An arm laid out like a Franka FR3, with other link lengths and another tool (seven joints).
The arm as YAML. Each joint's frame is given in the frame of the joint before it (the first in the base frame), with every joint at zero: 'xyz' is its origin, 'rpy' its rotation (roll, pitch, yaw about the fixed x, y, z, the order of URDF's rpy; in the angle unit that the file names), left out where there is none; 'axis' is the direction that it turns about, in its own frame. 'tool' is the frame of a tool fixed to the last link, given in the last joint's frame.
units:
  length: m
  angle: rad
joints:
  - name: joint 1
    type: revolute
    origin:
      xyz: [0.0, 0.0, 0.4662]
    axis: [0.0, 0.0, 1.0]
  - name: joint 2
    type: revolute
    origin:
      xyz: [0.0, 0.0, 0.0]
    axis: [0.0, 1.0, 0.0]
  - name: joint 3
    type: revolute
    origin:
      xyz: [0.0, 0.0, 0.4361]
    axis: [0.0, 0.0, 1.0]
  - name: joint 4
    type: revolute
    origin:
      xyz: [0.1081, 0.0, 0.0]
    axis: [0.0, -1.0, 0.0]
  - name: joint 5
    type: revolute
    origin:
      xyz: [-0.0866, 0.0, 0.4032]
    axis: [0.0, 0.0, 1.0]
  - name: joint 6
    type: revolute
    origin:
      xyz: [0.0, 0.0, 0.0]
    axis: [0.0, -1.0, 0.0]
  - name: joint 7
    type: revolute
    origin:
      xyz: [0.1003, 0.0, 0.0]
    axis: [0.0, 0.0, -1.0]
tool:
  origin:
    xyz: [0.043, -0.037, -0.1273]
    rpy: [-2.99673, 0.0, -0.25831]
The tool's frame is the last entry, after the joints.
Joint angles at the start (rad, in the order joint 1, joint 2, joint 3, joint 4, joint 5, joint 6, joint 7): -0.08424 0.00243 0.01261 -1.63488 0.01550 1.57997 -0.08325
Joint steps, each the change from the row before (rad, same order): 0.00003 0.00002 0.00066 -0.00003 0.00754 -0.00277 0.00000; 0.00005 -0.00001 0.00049 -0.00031 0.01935 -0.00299 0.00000; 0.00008 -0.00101 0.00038 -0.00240 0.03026 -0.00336 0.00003; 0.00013 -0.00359 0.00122 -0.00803 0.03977 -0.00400 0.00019; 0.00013 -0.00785 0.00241 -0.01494 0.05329 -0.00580 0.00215; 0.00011 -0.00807 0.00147 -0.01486 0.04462 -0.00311 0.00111; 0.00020 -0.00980 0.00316 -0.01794 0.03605 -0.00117 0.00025; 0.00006 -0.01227 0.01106 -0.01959 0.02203 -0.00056 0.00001; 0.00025 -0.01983 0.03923 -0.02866 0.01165 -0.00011 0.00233; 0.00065 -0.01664 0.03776 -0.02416 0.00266 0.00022 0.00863; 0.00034 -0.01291 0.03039 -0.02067 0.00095 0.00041 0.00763
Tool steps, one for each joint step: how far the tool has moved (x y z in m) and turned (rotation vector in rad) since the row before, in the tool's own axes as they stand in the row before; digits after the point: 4 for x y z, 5 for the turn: -0.0006 -0.0012 0.0009 0.00689 -0.00414 -0.00003; -0.0009 -0.0025 0.0016 0.01845 -0.00661 0.00053; -0.0016 -0.0036 0.0027 0.02892 -0.00990 0.00115; -0.0033 -0.0047 0.0048 0.03752 -0.01528 0.00141; -0.0059 -0.0063 0.0069 0.04981 -0.02198 0.00348; -0.0053 -0.0046 0.0059 0.04183 -0.01752 0.00291; -0.0058 -0.0042 0.0063 0.03313 -0.01606 0.00071; -0.0074 -0.0069 0.0070 0.01792 -0.01500 -0.00694; -0.0141 -0.0208 0.0144 0.00046 -0.02406 -0.02955; -0.0125 -0.0190 0.0136 -0.00939 -0.01949 -0.02262; -0.0098 -0.0145 0.0118 -0.01008 -0.01631 -0.01646
